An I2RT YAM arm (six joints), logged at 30 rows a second.
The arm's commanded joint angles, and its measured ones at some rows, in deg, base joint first. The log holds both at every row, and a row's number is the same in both.
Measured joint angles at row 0:
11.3 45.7 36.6 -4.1 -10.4 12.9
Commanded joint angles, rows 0 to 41:
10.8 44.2 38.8 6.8 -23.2 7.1
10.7 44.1 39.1 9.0 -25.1 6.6
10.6 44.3 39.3 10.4 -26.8 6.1
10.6 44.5 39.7 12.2 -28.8 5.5
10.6 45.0 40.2 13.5 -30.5 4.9
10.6 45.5 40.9 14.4 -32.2 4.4
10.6 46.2 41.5 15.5 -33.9 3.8
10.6 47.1 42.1 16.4 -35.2 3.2
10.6 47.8 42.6 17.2 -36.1 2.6
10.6 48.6 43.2 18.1 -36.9 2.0
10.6 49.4 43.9 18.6 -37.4 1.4
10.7 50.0 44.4 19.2 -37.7 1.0
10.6 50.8 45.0 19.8 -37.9 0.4
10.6 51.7 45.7 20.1 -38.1 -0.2
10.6 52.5 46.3 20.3 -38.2 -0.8
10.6 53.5 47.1 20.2 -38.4 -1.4
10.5 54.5 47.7 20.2 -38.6 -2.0
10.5 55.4 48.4 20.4 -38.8 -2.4
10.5 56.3 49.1 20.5 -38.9 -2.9
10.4 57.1 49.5 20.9 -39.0 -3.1
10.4 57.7 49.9 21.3 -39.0 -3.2
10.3 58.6 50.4 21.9 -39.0 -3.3
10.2 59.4 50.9 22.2 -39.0 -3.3
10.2 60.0 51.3 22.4 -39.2 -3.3
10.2 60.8 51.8 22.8 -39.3 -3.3
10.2 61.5 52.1 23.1 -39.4 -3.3
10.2 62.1 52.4 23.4 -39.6 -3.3
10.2 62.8 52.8 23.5 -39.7 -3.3
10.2 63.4 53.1 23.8 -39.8 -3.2
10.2 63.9 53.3 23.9 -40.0 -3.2
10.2 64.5 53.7 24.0 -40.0 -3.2
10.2 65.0 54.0 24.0 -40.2 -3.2
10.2 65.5 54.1 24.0 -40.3 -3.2
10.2 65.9 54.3 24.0 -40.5 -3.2
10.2 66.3 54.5 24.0 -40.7 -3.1
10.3 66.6 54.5 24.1 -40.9 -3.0
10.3 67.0 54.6 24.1 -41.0 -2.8
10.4 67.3 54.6 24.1 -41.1 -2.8
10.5 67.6 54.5 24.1 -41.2 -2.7
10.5 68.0 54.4 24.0 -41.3 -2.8
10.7 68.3 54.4 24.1 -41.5 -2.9
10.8 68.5 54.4 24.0 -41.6 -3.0
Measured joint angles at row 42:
10.4 68.1 52.7 21.5 -40.1 -2.2
